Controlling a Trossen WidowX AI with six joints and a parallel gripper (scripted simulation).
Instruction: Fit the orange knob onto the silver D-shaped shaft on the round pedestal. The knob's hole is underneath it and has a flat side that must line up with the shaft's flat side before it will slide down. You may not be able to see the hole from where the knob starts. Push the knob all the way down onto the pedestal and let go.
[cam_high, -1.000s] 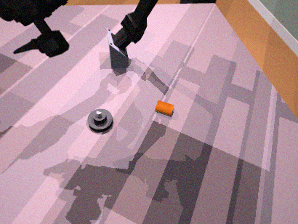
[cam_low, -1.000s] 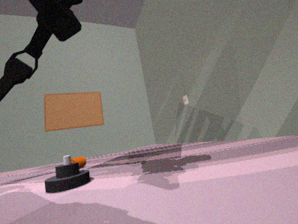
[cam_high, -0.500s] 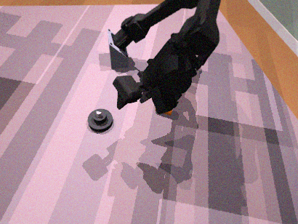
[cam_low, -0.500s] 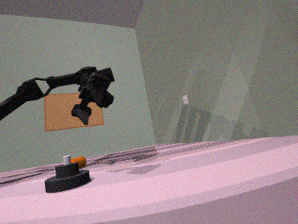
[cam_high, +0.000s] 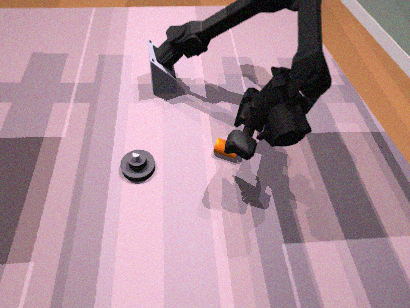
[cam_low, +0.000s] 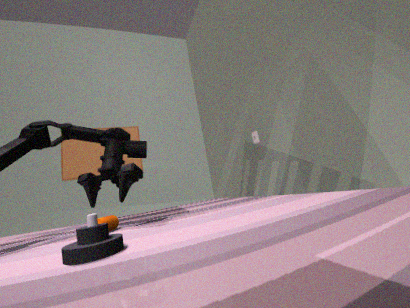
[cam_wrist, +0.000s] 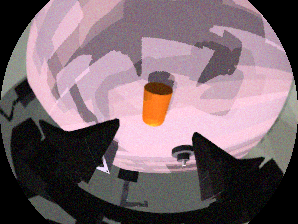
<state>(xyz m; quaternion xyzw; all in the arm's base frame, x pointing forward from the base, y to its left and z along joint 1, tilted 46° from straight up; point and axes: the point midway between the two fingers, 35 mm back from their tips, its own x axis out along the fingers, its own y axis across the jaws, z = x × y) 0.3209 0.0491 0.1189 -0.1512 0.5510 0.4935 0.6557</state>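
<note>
The orange knob is 5 cm below my gripper tip and 1 cm to the left of it. From my gripper tip the other things lie so: pedestal with silver shaft (24 cm to the right, 4 cm below, 1 cm behind).
</note>
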